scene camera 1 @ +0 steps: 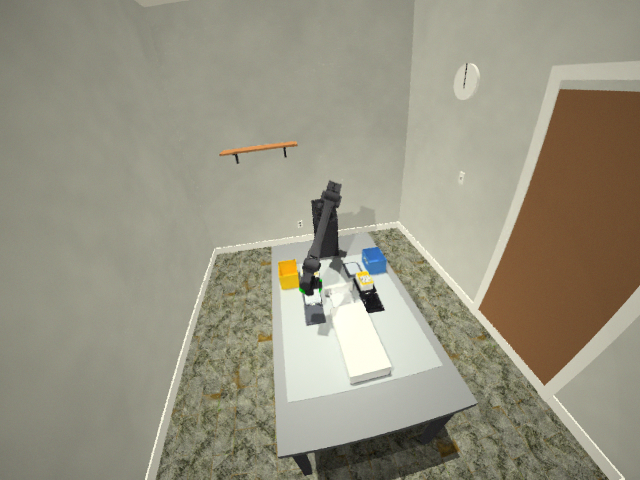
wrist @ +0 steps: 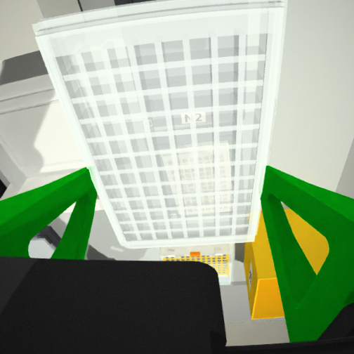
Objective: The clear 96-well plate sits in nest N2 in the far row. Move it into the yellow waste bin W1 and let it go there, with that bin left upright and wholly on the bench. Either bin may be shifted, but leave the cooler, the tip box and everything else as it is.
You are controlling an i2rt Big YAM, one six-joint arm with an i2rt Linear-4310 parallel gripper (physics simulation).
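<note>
The clear 96-well plate (wrist: 175, 100) fills the upper middle of the wrist view, between the green fingertips. My gripper (scene camera 1: 311, 287) (wrist: 178, 176) is shut on the plate's two long sides and holds it above the bench. The N2 label and a cream plate show through it. In the scene view the gripper is over the far end of the dark nest strip (scene camera 1: 314, 316); the arm partly hides what lies below. The yellow waste bin W1 (scene camera 1: 288, 274) (wrist: 267, 300) stands upright on the bench, left of the gripper in the scene view, and at lower right in the wrist view, partly behind a finger.
A yellow-and-white tip box (wrist: 220, 274) shows beyond the plate. A blue bin (scene camera 1: 374, 260) stands at the far right of the bench. Another yellow-and-white box (scene camera 1: 364, 280) stands on a black rack (scene camera 1: 373, 302). A long white block (scene camera 1: 361, 343) lies nearer the front.
</note>
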